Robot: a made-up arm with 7 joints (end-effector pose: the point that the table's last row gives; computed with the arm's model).
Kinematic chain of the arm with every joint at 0, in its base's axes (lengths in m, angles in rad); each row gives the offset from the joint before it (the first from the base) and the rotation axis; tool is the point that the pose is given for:
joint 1: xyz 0 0.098 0 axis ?
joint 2: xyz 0 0.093 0 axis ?
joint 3: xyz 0 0 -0.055 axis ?
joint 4: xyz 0 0 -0.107 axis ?
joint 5: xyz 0 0 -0.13 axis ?
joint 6: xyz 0 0 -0.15 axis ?
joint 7: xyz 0 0 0 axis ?
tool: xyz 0 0 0
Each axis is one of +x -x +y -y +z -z.
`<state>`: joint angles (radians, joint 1 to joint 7).
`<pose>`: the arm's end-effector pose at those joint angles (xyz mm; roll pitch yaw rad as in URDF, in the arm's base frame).
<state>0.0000 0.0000 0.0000 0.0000 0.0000 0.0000 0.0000</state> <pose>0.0 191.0 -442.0 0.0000 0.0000 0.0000</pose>
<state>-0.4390 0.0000 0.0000 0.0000 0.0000 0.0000 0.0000</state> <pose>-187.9 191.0 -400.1 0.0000 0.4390 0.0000</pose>
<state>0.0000 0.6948 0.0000 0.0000 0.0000 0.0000 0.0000</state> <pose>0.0 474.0 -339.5 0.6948 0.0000 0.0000</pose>
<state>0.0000 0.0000 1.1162 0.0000 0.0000 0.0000 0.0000</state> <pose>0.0 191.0 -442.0 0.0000 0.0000 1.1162</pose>
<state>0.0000 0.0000 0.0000 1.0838 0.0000 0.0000 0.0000</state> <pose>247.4 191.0 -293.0 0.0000 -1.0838 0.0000</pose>
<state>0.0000 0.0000 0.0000 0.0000 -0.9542 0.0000 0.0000</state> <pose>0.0 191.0 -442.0 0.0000 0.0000 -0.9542</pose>
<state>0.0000 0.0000 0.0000 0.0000 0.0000 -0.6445 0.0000</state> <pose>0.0 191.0 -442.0 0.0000 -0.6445 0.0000</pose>
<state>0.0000 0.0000 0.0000 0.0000 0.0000 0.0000 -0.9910</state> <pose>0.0 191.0 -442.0 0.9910 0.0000 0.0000</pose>
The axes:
joint 1: -y
joint 2: +x
joint 3: +z
joint 4: -y
joint 5: +z
joint 6: +y
joint 7: -x

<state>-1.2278 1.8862 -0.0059 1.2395 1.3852 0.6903 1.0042</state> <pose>161.6 432.1 -223.4 -0.4913 0.3749 -0.1781</pose>
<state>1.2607 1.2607 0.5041 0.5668 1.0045 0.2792 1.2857</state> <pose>90.0 592.4 109.4 3.0383 -0.4174 2.8527</pose>
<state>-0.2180 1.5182 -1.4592 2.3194 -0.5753 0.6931 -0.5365</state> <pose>-21.4 151.7 -202.2 0.8407 -0.0625 -1.9929</pose>
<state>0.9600 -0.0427 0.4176 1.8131 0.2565 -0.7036 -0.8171</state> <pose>224.0 297.1 146.5 -1.8382 0.3491 -3.0075</pose>
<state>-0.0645 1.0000 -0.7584 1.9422 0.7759 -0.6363 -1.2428</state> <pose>177.2 144.9 -195.4 -1.4695 -1.3106 1.9858</pose>
